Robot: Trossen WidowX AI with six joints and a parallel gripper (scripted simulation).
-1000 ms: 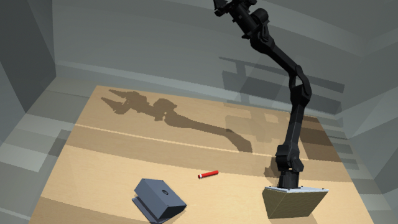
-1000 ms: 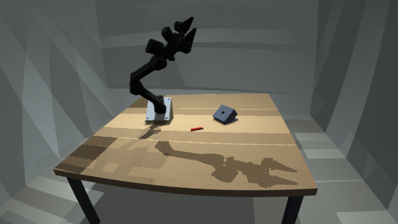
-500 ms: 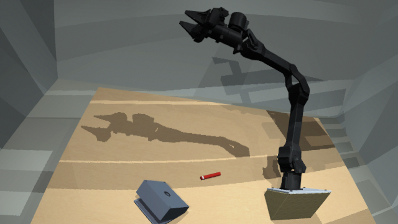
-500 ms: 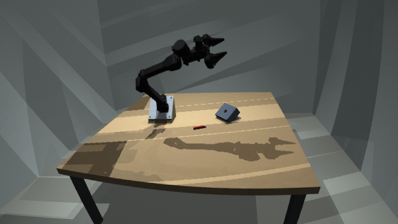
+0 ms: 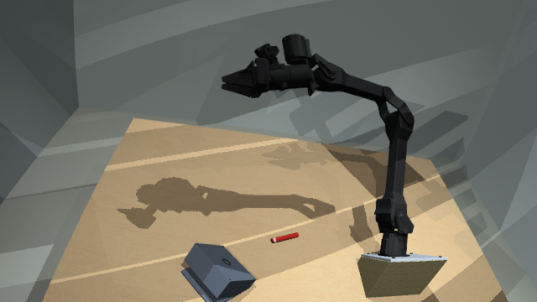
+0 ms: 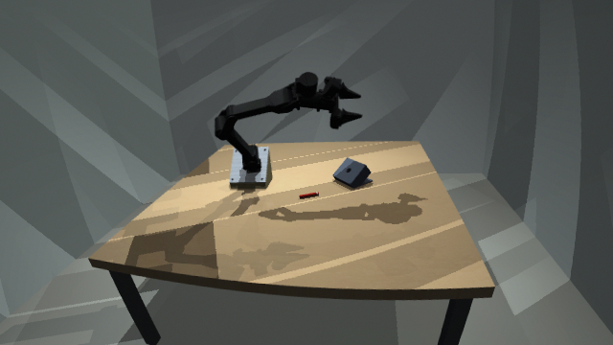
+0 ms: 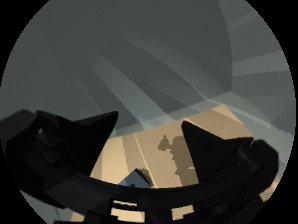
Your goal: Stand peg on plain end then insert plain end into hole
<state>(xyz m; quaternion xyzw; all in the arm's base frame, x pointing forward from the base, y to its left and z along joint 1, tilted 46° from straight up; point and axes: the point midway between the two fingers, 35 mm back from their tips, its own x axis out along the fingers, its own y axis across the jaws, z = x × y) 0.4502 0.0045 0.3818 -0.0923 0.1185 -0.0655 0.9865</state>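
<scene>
My gripper tip is now 380 mm above the red peg, 190 mm past it and 130 mm to the right of it. From my gripper tip the other things lie so: sloped panel (350 mm below, 260 mm to the left, 20 mm behind).
</scene>
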